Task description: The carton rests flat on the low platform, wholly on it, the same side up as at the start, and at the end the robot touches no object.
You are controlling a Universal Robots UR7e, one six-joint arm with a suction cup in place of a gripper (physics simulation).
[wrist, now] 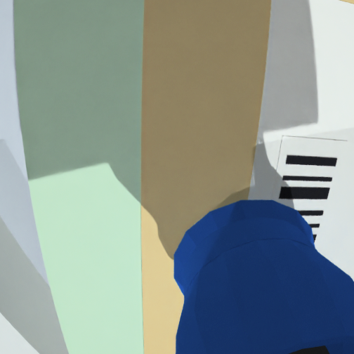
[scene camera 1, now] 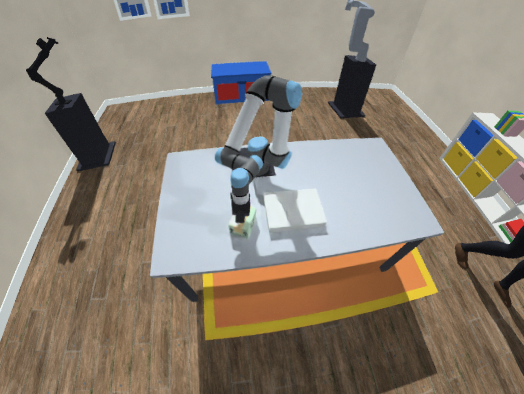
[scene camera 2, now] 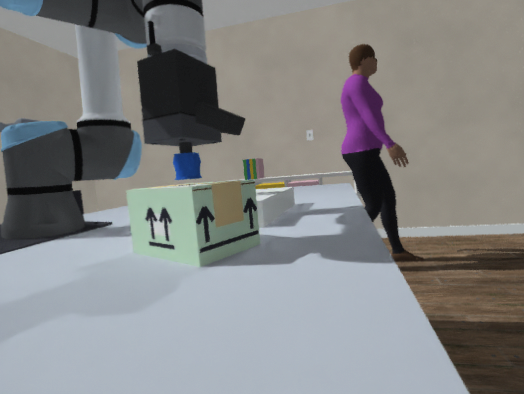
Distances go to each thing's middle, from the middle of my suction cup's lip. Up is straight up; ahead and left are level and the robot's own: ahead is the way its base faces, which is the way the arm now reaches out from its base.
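The low white platform [scene camera 1: 296, 209] sits 300 mm to the left of my suction cup, 30 mm behind it and 80 mm below it. As for the pale green carton [scene camera 2: 197, 223], my suction cup is 60 mm above it. Going by their middles, of the things named here the pale green carton is the nearest to my suction cup.
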